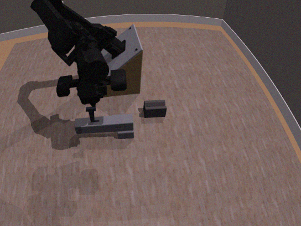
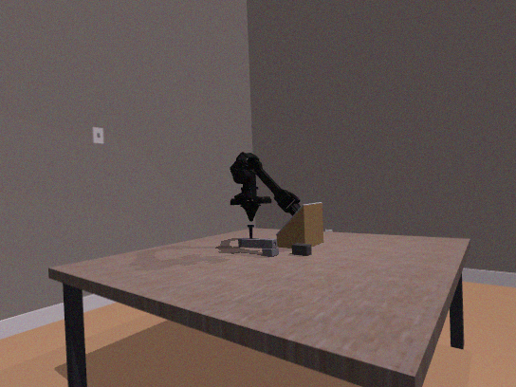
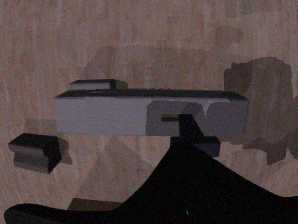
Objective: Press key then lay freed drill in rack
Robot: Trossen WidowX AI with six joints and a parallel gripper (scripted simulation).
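Right now my gripper tip is 10 mm past the dark key, 10 mm to the left of it and 50 mm above it. Also, from my gripper tip: dark rack 100 mm behind, 190 mm to the left, 120 mm below; short bit 10 mm behind, 40 mm to the left, 90 mm below; grey housing block 10 mm behind, 30 mm to the left, 100 mm below.
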